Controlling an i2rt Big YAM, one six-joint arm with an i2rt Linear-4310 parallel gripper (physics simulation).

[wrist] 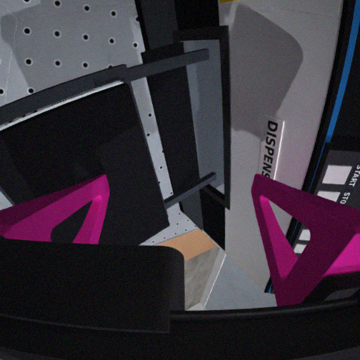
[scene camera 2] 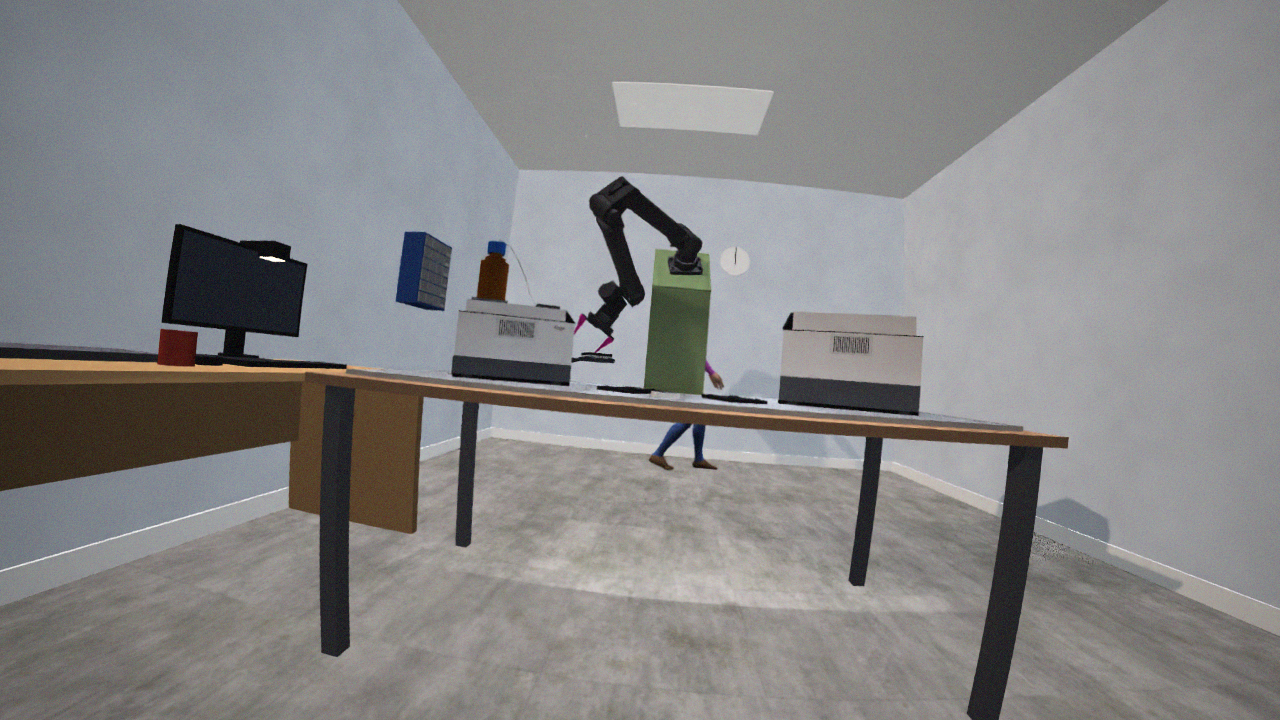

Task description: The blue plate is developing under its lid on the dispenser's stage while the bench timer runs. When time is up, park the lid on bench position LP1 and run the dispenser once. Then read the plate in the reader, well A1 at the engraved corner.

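Where they show: gripper, fingertip midpoint: (scene camera 2: 583, 344); arm's base, origin of the base link: (scene camera 2: 684, 267).
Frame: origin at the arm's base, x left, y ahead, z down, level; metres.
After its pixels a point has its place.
My gripper (scene camera 2: 586, 341) @[x -0.344, y 0.004, z 0.320 m] (wrist: 180, 182) is open and empty, with its magenta fingers spread, close above the stage beside the dispenser (scene camera 2: 510, 347) @[x -0.575, y 0.201, z 0.361 m] (wrist: 250, 80). In the wrist view the black lid (wrist: 85, 145) lies on the stage (wrist: 165, 65), partly behind the left finger. A thin pale edge shows along the lid's upper side; the blue plate's body is hidden. The stage (scene camera 2: 592, 358) @[x -0.317, y 0.071, z 0.368 m] also shows in the scene view, jutting from the dispenser. The START button (wrist: 337, 175) is at the wrist view's right edge. The white box-shaped reader (scene camera 2: 850, 367) @[x 0.375, y 0.465, z 0.336 m] stands at the bench's right. LP1 cannot be identified.
Two flat dark pieces (scene camera 2: 623, 389) @[x -0.257, y 0.329, z 0.450 m] (scene camera 2: 733, 398) @[x 0.019, y 0.437, z 0.449 m] lie on the bench between the machines. The green pedestal (scene camera 2: 677, 340) @[x -0.025, y 0.057, z 0.278 m] carries the arm. A brown bottle (scene camera 2: 492, 277) @[x -0.650, y 0.179, z 0.158 m] stands on the dispenser. A monitor (scene camera 2: 234, 286) and a red cup (scene camera 2: 177, 347) are at left. A person (scene camera 2: 684, 443) is behind the bench.
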